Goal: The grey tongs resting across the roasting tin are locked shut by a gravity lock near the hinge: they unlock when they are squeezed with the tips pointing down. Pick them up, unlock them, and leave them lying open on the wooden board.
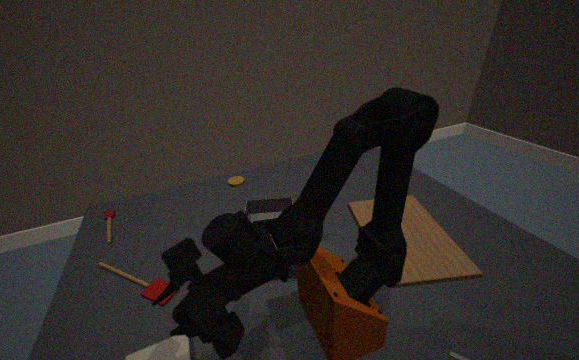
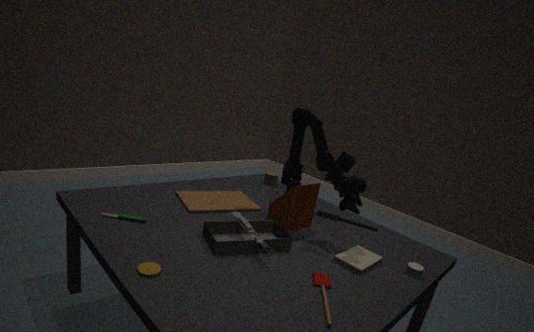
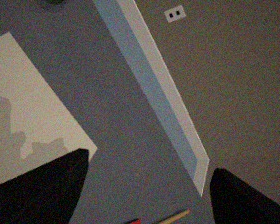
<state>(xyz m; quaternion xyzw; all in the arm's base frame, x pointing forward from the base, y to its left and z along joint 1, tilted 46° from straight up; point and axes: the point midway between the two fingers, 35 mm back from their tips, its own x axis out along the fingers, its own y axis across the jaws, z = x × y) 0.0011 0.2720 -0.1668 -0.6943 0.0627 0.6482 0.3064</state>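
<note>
Right now the yellow lock piece is 350 mm ahead of my gripper tip, 160 mm to the right of it and 130 mm below it. The rest, counted from my gripper tip: white block (50 mm to the left, 190 mm below); then red spatula (290 mm ahead, 130 mm to the left, 190 mm below); then grey roasting tin (330 mm ahead, 240 mm to the right, 170 mm below).
</note>
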